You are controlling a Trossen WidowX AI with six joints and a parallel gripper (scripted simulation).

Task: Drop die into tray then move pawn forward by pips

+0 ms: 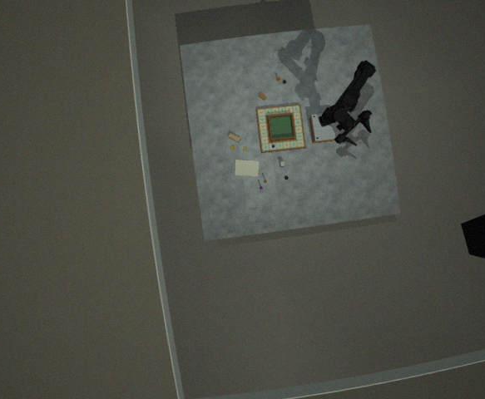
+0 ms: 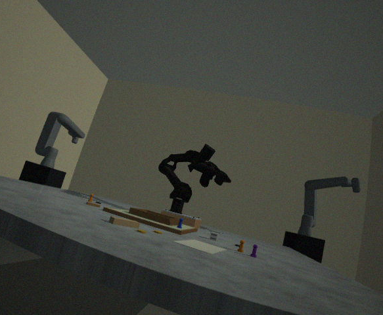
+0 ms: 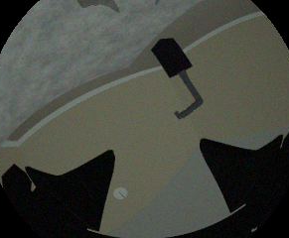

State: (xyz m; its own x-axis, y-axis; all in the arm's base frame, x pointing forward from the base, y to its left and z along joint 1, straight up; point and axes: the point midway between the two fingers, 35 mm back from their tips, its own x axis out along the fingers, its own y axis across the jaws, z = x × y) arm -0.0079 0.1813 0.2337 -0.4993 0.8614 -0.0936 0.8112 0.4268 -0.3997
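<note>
Right now my gripper tip is 36 cm short of the white die, 27 cm above it and 4 cm to the left of it. From my gripper tip the other things lie so: green dice tray (29 cm ahead, 27 cm below, 26 cm to the right); blue pawn (38 cm ahead, 25 cm below, 16 cm to the right); cream card (58 cm ahead, 28 cm below, 9 cm to the right).
</note>
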